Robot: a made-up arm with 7 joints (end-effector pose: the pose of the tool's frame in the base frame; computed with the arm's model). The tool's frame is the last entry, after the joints.
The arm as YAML. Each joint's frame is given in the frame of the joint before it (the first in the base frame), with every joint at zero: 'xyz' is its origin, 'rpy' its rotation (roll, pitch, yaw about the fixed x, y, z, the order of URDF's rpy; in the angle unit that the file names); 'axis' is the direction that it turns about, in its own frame. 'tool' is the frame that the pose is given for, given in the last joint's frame.
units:
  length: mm
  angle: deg
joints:
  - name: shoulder
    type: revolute
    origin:
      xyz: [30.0, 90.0, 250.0]
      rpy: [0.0, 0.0, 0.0]
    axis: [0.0, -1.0, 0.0]
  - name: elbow
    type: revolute
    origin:
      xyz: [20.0, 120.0, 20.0]
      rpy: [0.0, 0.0, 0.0]
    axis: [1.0, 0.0, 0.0]
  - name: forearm
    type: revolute
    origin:
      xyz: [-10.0, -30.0, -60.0]
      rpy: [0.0, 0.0, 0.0]
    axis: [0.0, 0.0, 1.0]
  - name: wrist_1
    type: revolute
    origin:
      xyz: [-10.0, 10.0, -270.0]
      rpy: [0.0, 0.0, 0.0]
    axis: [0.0, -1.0, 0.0]
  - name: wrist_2
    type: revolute
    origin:
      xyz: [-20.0, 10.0, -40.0]
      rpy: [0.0, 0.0, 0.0]
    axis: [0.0, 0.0, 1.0]
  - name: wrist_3
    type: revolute
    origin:
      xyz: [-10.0, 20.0, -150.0]
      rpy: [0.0, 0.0, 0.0]
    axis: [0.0, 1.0, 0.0]
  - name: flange
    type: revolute
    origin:
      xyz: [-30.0, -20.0, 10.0]
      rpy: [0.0, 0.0, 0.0]
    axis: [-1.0, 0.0, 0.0]
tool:
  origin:
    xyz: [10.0, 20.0, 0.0]
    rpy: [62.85, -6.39, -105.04]
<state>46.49 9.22 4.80 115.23 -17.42 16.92 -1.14</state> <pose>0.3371 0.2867 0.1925 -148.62 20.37 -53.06</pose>
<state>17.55 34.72 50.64 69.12 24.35 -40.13 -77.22</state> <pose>0.2102 0.5326 -0.0148 150.76 -44.47 41.20</pose>
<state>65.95 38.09 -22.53 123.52 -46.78 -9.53 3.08</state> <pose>0.2861 0.3341 0.3308 -70.16 13.05 3.12</pose>
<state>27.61 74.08 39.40 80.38 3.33 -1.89 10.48</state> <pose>0.1265 0.6338 0.3073 -135.85 41.11 -7.20</pose>
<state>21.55 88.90 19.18 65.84 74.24 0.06 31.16</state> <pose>0.1591 0.6588 0.3280 -173.06 30.29 -84.17</pose>
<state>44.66 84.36 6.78 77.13 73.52 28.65 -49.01</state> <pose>0.1498 0.6089 0.3339 163.31 -1.00 -28.69</pose>
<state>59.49 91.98 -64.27 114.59 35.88 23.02 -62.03</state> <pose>0.1846 0.5162 0.2637 -152.49 54.84 -12.02</pose>
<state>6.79 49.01 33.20 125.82 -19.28 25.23 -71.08</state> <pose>0.1471 0.4566 0.1620 -146.78 -15.50 22.85</pose>
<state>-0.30 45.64 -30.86 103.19 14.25 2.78 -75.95</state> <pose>0.1820 0.3874 -0.0373 172.22 35.90 -44.84</pose>
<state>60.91 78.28 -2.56 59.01 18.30 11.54 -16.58</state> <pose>0.1577 0.6610 0.3176 -168.96 24.88 -10.72</pose>
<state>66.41 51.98 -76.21 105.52 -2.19 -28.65 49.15</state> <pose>0.3826 0.3285 0.1947 64.00 40.95 89.38</pose>
